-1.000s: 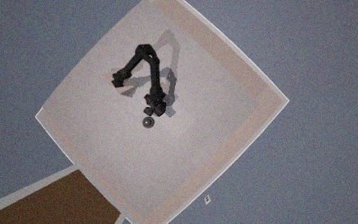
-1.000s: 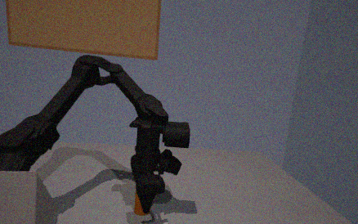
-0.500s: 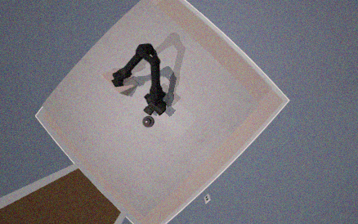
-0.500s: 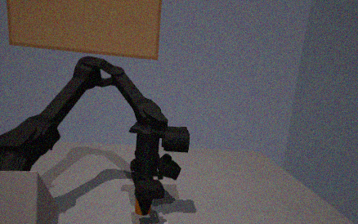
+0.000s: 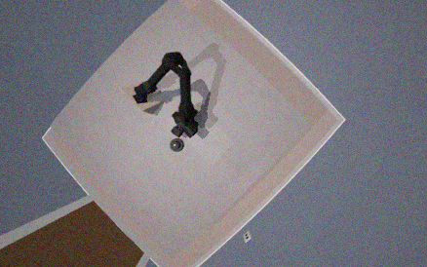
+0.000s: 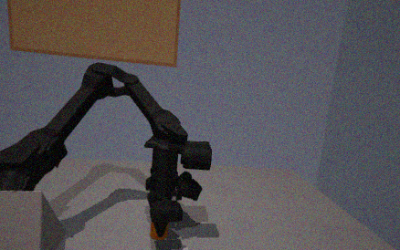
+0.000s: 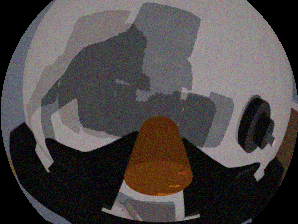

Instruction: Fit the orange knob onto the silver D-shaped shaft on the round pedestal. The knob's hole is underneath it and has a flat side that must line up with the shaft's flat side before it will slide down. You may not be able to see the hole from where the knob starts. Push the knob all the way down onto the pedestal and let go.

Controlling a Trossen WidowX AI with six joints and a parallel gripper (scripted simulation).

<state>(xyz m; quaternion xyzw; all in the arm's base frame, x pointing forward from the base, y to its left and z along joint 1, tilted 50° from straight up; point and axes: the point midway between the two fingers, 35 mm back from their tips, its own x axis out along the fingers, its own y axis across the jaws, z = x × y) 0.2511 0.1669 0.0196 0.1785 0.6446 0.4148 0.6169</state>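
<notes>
The dark round pedestal is 70 mm ahead of my gripper tip, 140 mm to the right of it and 20 mm above it. From my gripper tip the other things lie so: orange knob: 30 mm above.
</notes>
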